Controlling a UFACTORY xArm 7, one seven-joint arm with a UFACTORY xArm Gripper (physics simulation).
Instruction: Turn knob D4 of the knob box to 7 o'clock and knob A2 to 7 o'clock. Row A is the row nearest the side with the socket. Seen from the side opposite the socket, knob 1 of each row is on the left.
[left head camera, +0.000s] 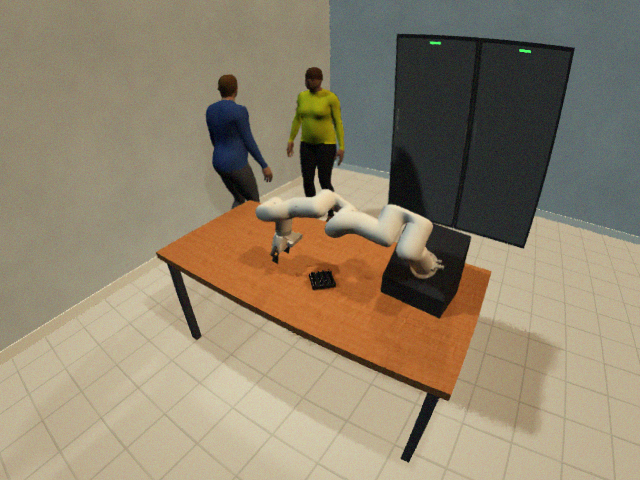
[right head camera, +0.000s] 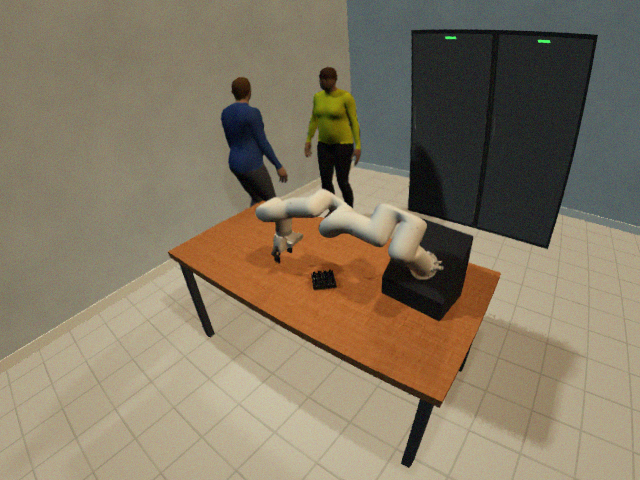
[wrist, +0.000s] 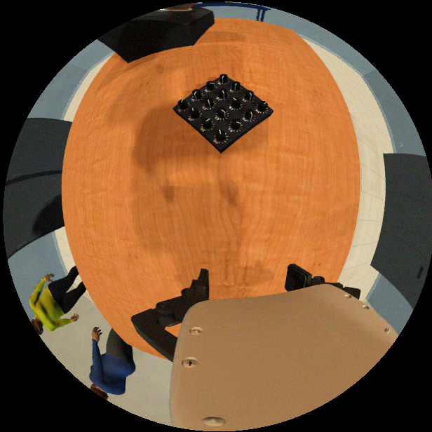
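Where they show: gripper, fingertip midpoint: (left head camera: 280, 257) (right head camera: 283, 256); arm's base, origin of the base link: (left head camera: 424, 265) (right head camera: 424, 265).
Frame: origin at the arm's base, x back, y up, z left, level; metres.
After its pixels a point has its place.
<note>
The black knob box (left head camera: 322, 280) @[x -0.445, y -0.155, z 0.104 m] (right head camera: 323, 280) @[x -0.445, y -0.155, z 0.104 m] (wrist: 222, 119) lies on the table, showing as a diamond in the wrist view. Its socket does not show. Taking the upper right edge there as the socket side, knob D4 (wrist: 220, 135) is at the bottom corner, its white mark pointing roughly up the view. Knob A2 (wrist: 236, 86) is second from the top corner along the upper right edge; its mark is too small to read surely. My gripper (left head camera: 281, 255) @[x -0.671, y -0.086, z 0.105 m] (right head camera: 283, 255) @[x -0.671, y -0.086, z 0.105 m] (wrist: 249, 280) is open and empty, above the table, left of the box in the head views, touching no knob.
The wooden table (left head camera: 361, 330) @[x -0.165, y -0.177, z 0.310 m] (right head camera: 361, 335) @[x -0.139, y -0.177, z 0.321 m] (wrist: 300, 200) carries the black base block (left head camera: 413, 299) @[x -0.009, y -0.137, z 0.081 m] (right head camera: 416, 302) @[x 0.008, y -0.135, z 0.085 m] (wrist: 165, 37) under the arm. Two people (left head camera: 227, 136) (left head camera: 317, 121) stand beyond the table. Dark cabinets (left head camera: 434, 129) (right head camera: 449, 129) stand behind.
</note>
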